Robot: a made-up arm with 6 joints.
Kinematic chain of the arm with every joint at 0, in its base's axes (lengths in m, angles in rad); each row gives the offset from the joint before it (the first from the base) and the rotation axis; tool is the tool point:
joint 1: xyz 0 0 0.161 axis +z
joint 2: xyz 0 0.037 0 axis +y
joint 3: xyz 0 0 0.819 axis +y
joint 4: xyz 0 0 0.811 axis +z
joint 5: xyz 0 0 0 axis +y
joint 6: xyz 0 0 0.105 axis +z
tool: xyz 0 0 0
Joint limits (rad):
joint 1: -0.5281..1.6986
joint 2: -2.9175..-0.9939
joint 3: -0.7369..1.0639
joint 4: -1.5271..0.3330
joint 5: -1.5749..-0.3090
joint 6: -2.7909..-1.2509
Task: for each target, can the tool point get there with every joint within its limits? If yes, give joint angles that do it. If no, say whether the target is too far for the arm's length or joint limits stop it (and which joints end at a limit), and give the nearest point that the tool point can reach.
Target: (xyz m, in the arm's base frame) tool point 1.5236 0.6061 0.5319
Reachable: no: joint limits stop it (at a limit: joint 1, joint 2, joint 3, joint 4, joint 5) | nearest point 0.0902 -0.7231 1.4232 | short by 2.148 m
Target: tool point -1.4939 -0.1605 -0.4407
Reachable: yes | joints 0.1339 -2.2507 0.6838 -0.0380 -1.0332 -2.1938
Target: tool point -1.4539 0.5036 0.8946
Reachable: yes | joints -0.3050 -1.2517 0.3103 -0.1080 -0.6394 -1.9717
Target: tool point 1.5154 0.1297 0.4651
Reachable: no: joint limits stop it (at a limit: joint 1, joint 2, joint 3, joint 4, joint 5) | nearest point 0.0902 -0.7231 1.4232 | short by 1.917 m
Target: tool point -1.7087 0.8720 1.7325
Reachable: no: too far | nearest point -1.2117 0.6184 1.2227 | short by 0.756 m
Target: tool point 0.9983 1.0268 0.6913
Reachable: no: joint limits stop it (at a limit: joint 1, joint 2, joint 3, joint 4, joint 5) | nearest point -0.4764 0.4422 1.4166 | short by 1.744 m
